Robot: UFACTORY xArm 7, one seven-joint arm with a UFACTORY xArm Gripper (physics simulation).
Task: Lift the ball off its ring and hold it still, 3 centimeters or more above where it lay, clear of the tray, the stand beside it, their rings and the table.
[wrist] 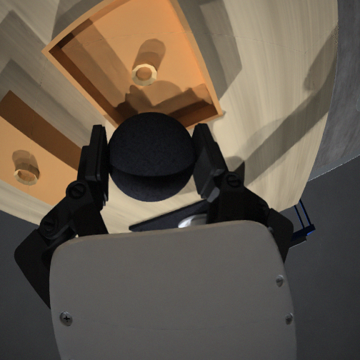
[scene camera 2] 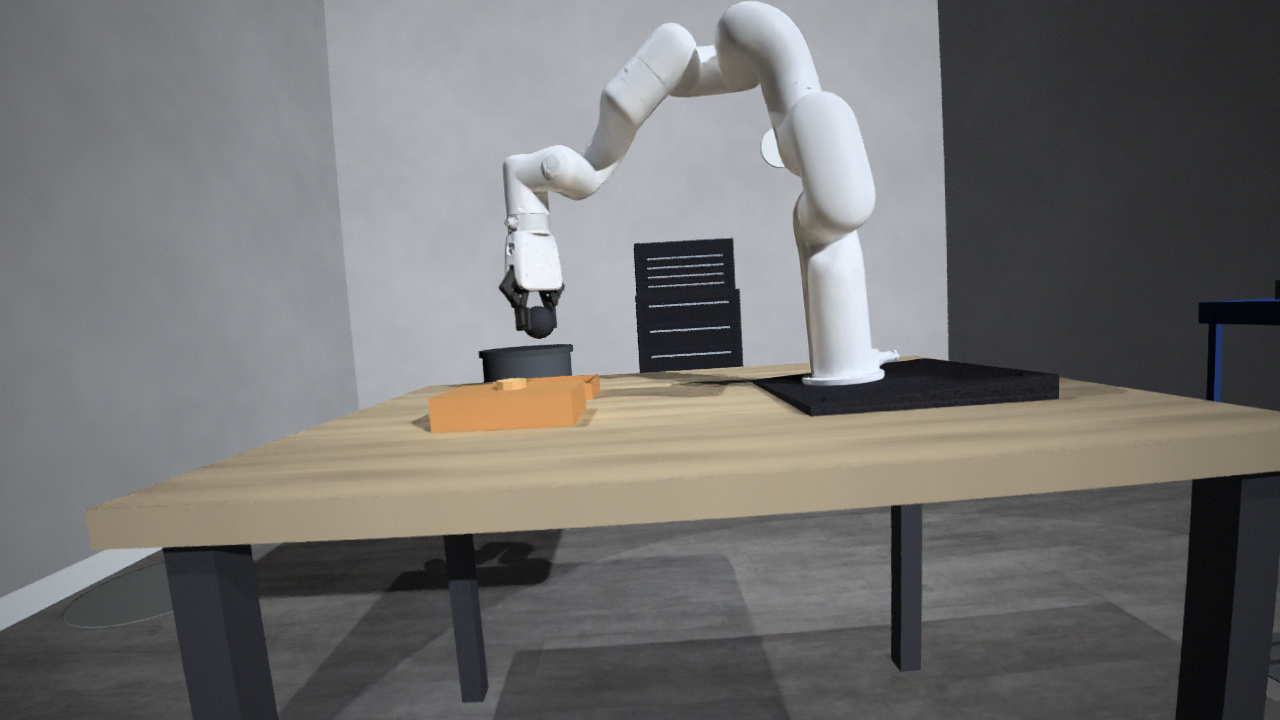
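Seen in the pictures: gripper, between the fingertips: (scene camera 2: pixel 537 329); arm's base, origin of its link: (scene camera 2: pixel 842 379).
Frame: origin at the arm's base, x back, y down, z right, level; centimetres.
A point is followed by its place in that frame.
A dark ball (scene camera 2: pixel 539 321) {x -46.8, y -12.1, z 18.0 cm} (wrist: pixel 151 156) is between the two fingers of my gripper (scene camera 2: pixel 537 315) {x -47.2, y -10.7, z 21.2 cm} (wrist: pixel 149 138), which is shut on it. In the scene view the ball hangs in the air, well above the orange tray and stand and apart from them. In the wrist view the orange tray (wrist: pixel 172 35) shows below with a pale ring (wrist: pixel 135 74) on its floor, and nothing sits on that ring. The orange stand (scene camera 2: pixel 507 411) {x -51.9, y -0.8, z -6.6 cm} (wrist: pixel 50 155) is beside the tray, with its own ring (scene camera 2: pixel 510 384) {x -51.5, y -3.8, z -2.1 cm} (wrist: pixel 17 175) on top.
The wooden table (scene camera 2: pixel 716 447) {x -30.3, y 1.6, z -26.7 cm} (wrist: pixel 280 100) bears the tray and stand. The arm's black base plate (scene camera 2: pixel 966 385) {x 5.8, y -0.9, z -19.8 cm} is at the right. A dark round bin (scene camera 2: pixel 526 364) shows beyond the stand, and a black drawer cabinet (scene camera 2: pixel 689 313) stands farther back.
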